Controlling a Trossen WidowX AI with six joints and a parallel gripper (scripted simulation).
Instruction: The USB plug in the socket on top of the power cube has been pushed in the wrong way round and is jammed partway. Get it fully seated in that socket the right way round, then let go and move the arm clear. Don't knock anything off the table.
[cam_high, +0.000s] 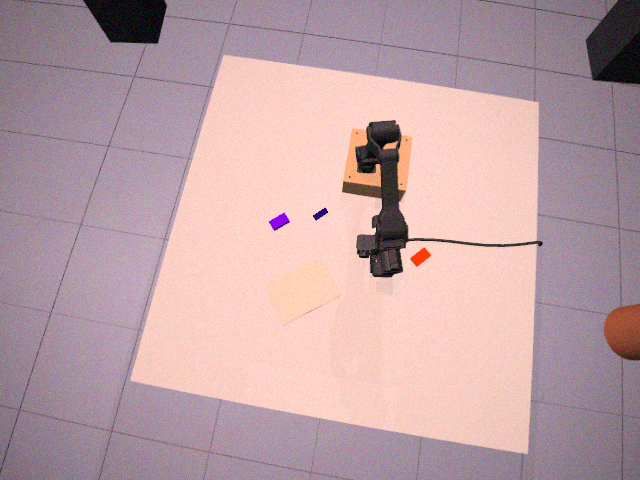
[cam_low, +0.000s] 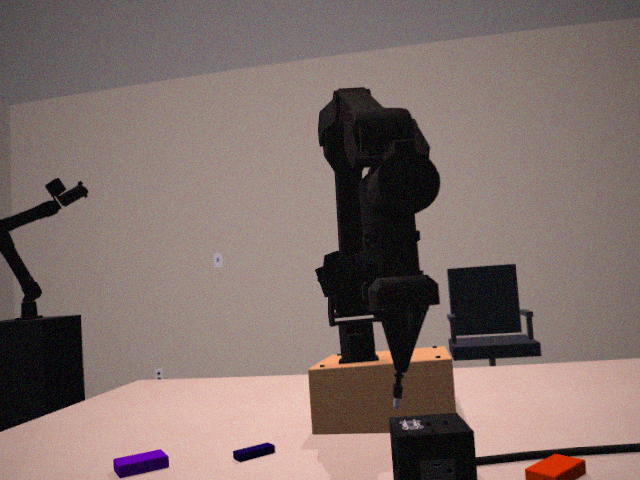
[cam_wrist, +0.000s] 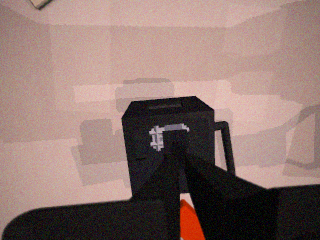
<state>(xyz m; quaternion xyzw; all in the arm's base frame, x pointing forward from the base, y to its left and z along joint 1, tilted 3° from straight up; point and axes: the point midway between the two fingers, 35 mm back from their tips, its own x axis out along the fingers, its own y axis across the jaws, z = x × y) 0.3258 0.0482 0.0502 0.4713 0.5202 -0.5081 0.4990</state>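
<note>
Now: gripper tip 10 mm to the right of the silver-framed socket and 60 mm above it. From my gripper tip the other things lie so: dark USB plug: 10 mm below; then dark blue block: 160 mm behind, 200 mm to the right, 130 mm below; then orange block: 30 mm behind, 160 mm to the left, 120 mm below.
</note>
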